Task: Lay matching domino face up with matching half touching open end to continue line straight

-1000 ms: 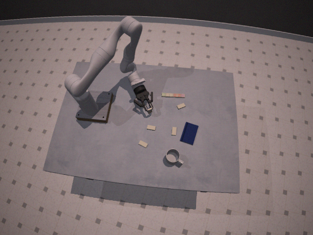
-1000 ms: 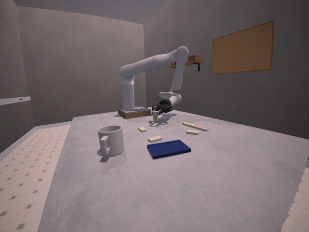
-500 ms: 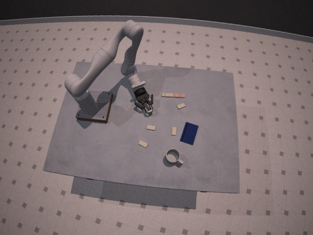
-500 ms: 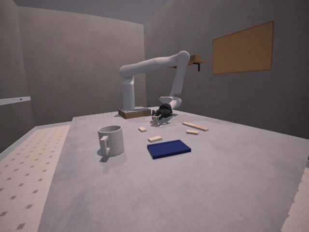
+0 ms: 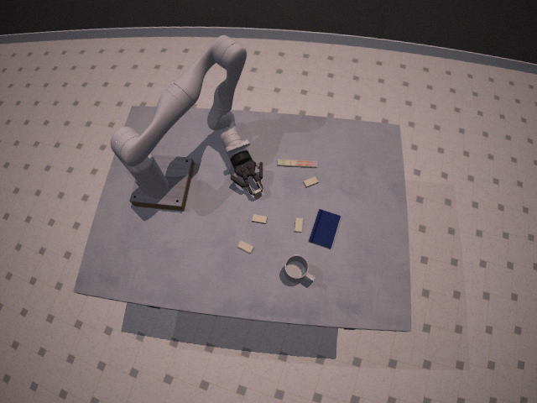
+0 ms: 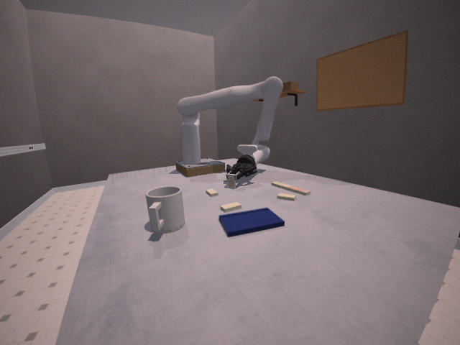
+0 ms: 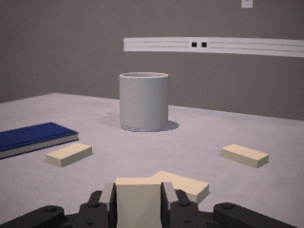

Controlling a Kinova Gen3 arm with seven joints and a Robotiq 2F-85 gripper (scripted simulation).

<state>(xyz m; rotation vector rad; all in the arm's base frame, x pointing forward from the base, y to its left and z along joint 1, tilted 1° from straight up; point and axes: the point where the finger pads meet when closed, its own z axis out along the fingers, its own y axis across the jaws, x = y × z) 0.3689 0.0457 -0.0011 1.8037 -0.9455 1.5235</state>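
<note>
Now: the cream domino 2 cm below my hand, 1 cm to the right of it and 1 cm ahead of it.
</note>
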